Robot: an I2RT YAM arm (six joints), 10 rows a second.
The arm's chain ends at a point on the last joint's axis. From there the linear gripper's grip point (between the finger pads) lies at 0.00 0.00 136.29 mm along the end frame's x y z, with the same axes.
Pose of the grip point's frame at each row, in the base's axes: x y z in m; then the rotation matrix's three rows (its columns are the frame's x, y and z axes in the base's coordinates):
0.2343, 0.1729, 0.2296; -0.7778, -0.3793, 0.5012; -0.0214, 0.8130, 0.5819; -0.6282, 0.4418, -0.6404
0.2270, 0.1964, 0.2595; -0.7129, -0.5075, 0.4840; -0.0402, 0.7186, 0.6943; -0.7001, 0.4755, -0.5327
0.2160, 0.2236, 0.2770; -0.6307, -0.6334, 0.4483; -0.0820, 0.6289, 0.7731; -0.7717, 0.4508, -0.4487
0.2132, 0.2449, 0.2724; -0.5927, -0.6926, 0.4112; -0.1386, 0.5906, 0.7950; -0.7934, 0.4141, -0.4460
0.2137, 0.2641, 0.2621; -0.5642, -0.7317, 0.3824; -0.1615, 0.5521, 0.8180; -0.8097, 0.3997, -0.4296
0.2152, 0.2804, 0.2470; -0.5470, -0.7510, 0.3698; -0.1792, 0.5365, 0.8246; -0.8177, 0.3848, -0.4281
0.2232, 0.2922, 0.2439; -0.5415, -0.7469, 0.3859; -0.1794, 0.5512, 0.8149; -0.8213, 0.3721, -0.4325
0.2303, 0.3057, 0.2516; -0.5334, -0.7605, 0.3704; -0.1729, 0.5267, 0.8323; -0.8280, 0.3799, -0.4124
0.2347, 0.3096, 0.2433; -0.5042, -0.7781, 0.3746; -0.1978, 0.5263, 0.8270; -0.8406, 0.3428, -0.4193
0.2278, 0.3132, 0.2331; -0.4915, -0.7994, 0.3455; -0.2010, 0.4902, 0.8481; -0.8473, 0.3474, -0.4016
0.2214, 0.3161, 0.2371; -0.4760, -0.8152, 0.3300; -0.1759, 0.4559, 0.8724; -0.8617, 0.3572, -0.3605
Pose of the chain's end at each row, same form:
0.1660, 0.0936, 0.3169; -0.7778, -0.3793, 0.5012; -0.0214, 0.8130, 0.5819; -0.6282, 0.4418, -0.6404
0.1610, 0.1018, 0.3321; -0.7129, -0.5075, 0.4840; -0.0402, 0.7186, 0.6943; -0.7001, 0.4755, -0.5327
0.1549, 0.1182, 0.3382; -0.6307, -0.6334, 0.4483; -0.0820, 0.6289, 0.7731; -0.7717, 0.4508, -0.4487
0.1572, 0.1365, 0.3332; -0.5927, -0.6926, 0.4112; -0.1386, 0.5906, 0.7950; -0.7934, 0.4141, -0.4460
0.1616, 0.1526, 0.3207; -0.5642, -0.7317, 0.3824; -0.1615, 0.5521, 0.8180; -0.8097, 0.3997, -0.4296
0.1648, 0.1680, 0.3053; -0.5470, -0.7510, 0.3698; -0.1792, 0.5365, 0.8246; -0.8177, 0.3848, -0.4281
0.1706, 0.1811, 0.3028; -0.5415, -0.7469, 0.3859; -0.1794, 0.5512, 0.8149; -0.8213, 0.3721, -0.4325
0.1798, 0.1923, 0.3078; -0.5334, -0.7605, 0.3704; -0.1729, 0.5267, 0.8323; -0.8280, 0.3799, -0.4124
0.1836, 0.1969, 0.3004; -0.5042, -0.7781, 0.3746; -0.1978, 0.5263, 0.8270; -0.8406, 0.3428, -0.4193
0.1807, 0.1976, 0.2878; -0.4915, -0.7994, 0.3455; -0.2010, 0.4902, 0.8481; -0.8473, 0.3474, -0.4016
0.1764, 0.1972, 0.2862; -0.4760, -0.8152, 0.3300; -0.1759, 0.4559, 0.8724; -0.8617, 0.3572, -0.3605

